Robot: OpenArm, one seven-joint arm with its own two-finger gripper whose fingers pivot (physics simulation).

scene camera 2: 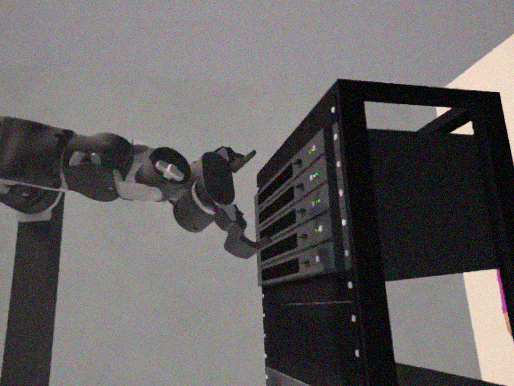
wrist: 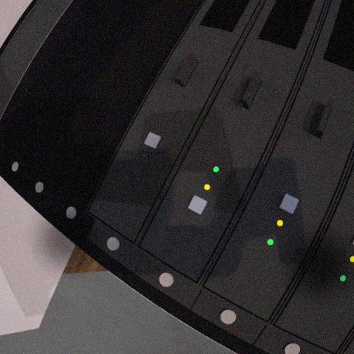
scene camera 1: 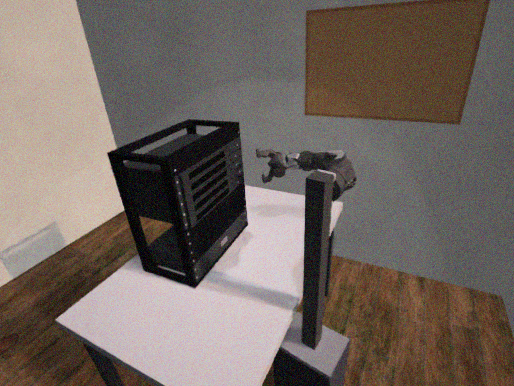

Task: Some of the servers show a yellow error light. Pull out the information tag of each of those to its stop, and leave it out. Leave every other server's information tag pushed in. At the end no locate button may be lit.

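Note:
Several grey servers sit stacked in a black rack point(scene camera 1: 187, 280) point(scene camera 2: 372, 200). In the wrist view, the leftmost server point(wrist: 135, 190) shows a pale square button and no lights. The second server point(wrist: 175, 250) and third server point(wrist: 245, 285) each show a green light and a yellow light point(wrist: 207, 187) point(wrist: 280, 223). A fourth yellow-and-green pair is at the right edge, its yellow light point(wrist: 352, 259) partly cut off. Dark tabs point(wrist: 186, 70) point(wrist: 249, 91) point(wrist: 318, 119) lie close to the fronts. The square buttons point(wrist: 198, 205) point(wrist: 289, 203) show no clear glow. My gripper point(scene camera 1: 261, 166) point(scene camera 2: 259, 197) is open and empty before the rack; its fingers do not show in the wrist view.
The rack stands on a white table point(scene camera 1: 165, 325). The arm's dark post point(scene camera 1: 316, 260) point(scene camera 2: 35, 300) rises beside the table on a grey base point(scene camera 1: 330, 345). A brown board point(scene camera 1: 390, 65) hangs on the wall. The rack's front rail with round screws point(wrist: 166, 279) borders the servers.

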